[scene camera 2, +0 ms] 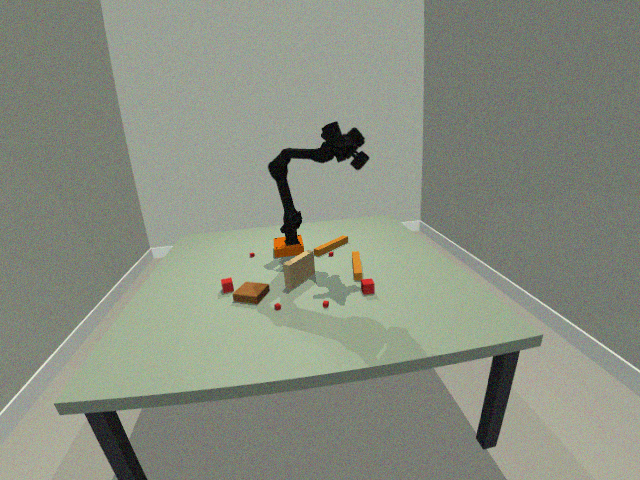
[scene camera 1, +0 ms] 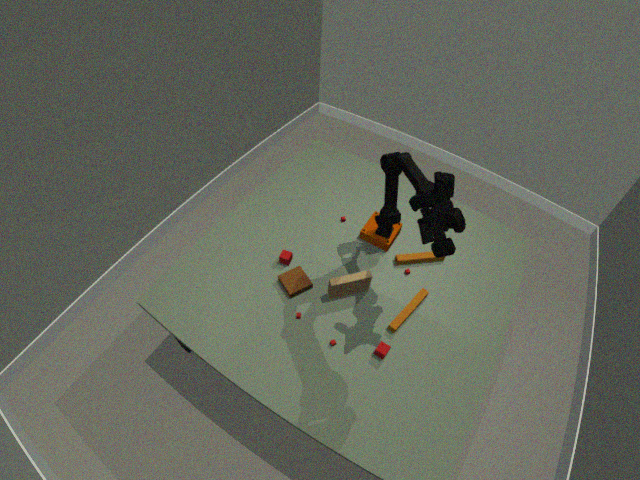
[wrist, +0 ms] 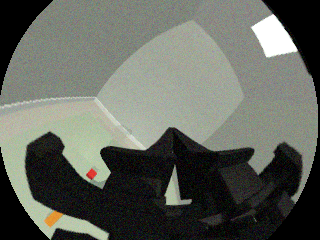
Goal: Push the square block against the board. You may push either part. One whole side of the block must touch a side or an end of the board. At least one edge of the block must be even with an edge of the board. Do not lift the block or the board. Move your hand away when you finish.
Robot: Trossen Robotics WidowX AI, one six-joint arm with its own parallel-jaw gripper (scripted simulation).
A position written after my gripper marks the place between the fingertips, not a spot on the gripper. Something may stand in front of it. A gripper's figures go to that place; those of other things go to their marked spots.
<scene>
My gripper (scene camera 2: pixel 350 144) is 1.13 m from the lens. A board (scene camera 2: pixel 301 267): 1.26 m from the lens.
</scene>
